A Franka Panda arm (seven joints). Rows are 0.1 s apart.
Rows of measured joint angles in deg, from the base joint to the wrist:
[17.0 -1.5 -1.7 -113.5 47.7 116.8 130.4]
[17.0 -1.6 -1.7 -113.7 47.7 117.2 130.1]
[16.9 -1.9 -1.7 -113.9 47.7 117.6 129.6]
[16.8 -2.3 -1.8 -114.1 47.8 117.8 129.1]
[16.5 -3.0 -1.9 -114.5 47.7 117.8 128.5]
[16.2 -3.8 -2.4 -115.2 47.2 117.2 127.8]
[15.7 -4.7 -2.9 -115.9 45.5 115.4 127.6]
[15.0 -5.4 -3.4 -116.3 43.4 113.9 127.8]
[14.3 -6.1 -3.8 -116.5 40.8 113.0 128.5]
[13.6 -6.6 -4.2 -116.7 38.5 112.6 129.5]
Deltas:
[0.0 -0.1 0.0 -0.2 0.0 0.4 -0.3]
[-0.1 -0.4 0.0 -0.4 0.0 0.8 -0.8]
[-0.2 -0.8 -0.1 -0.6 0.1 1.0 -1.3]
[-0.5 -1.5 -0.2 -1.0 0.0 1.0 -1.9]
[-0.8 -2.3 -0.7 -1.7 -0.5 0.4 -2.6]
[-1.3 -3.2 -1.2 -2.4 -2.2 -1.4 -2.8]
[-2.0 -3.9 -1.7 -2.8 -4.3 -2.9 -2.6]
[-2.7 -4.6 -2.1 -3.0 -6.9 -3.8 -1.9]
[-3.4 -5.1 -2.5 -3.2 -9.2 -4.2 -0.9]

